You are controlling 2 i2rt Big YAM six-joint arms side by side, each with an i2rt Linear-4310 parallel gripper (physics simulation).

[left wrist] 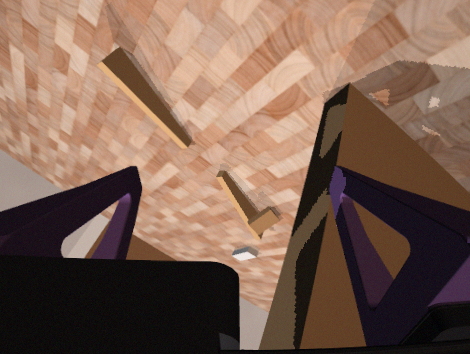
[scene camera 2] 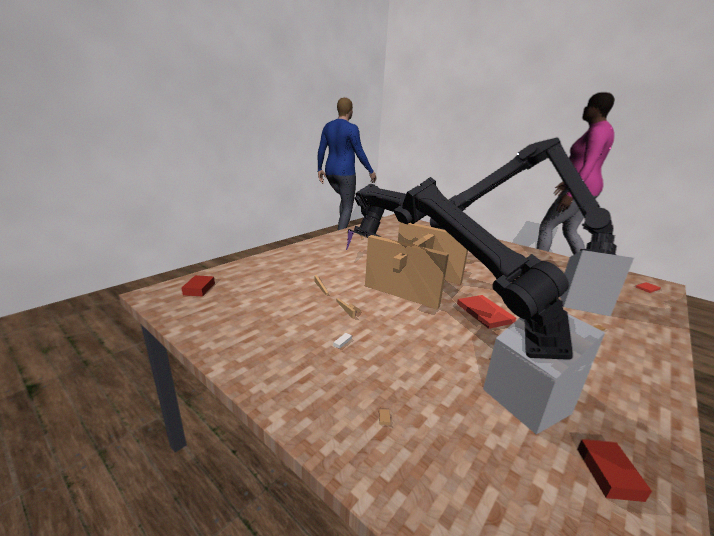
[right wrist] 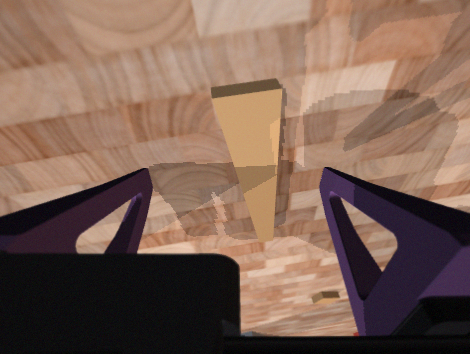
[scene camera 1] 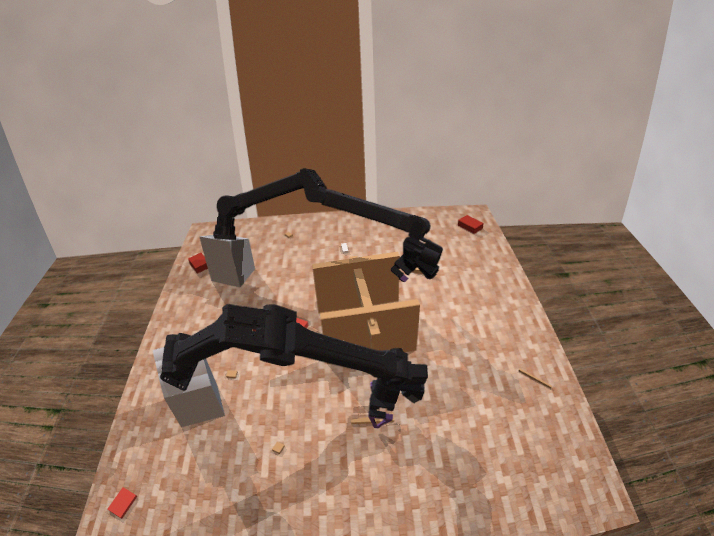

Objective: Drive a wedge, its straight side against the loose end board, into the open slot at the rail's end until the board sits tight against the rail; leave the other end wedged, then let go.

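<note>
Two upright brown boards, the nearer in scene camera 1 and the farther, are joined by a rail. Its ends protrude through them; the slots and which board is loose are unclear. A tapered wedge lies flat in front of the nearer board. My right gripper is open over this wedge, fingers either side of its width, not gripping it. My left gripper is open and empty, high beside the farther board. Another wedge lies beyond that board.
A tapered piece lies with a small block against it, near a white block. A thin stick lies right. Red blocks and small wooden blocks are scattered on the table.
</note>
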